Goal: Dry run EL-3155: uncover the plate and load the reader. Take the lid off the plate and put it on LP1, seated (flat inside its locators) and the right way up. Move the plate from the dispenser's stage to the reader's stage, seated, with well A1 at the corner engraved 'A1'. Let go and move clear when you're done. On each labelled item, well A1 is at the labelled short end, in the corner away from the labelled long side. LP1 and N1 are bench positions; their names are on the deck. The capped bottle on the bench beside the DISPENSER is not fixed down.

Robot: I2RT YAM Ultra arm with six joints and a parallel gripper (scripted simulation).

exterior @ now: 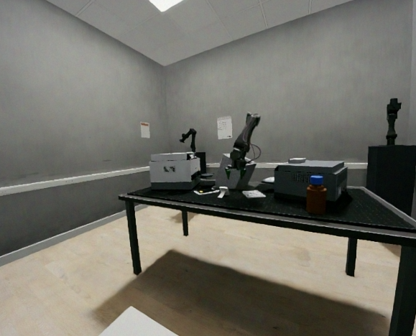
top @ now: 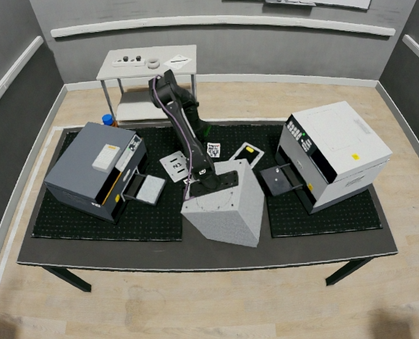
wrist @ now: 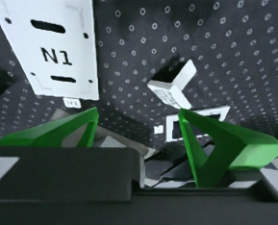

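Now: the well plate 25 cm behind my hand, 21 cm to the left of it and 5 cm below it. From my hand the other things lie so: dark lid (1 cm behind, 25 cm to the right, 11 cm below); then capped brown bottle (12 cm ahead, 49 cm to the left, 2 cm below); then LP1 pad (1 cm behind, 25 cm to the right, 12 cm below).
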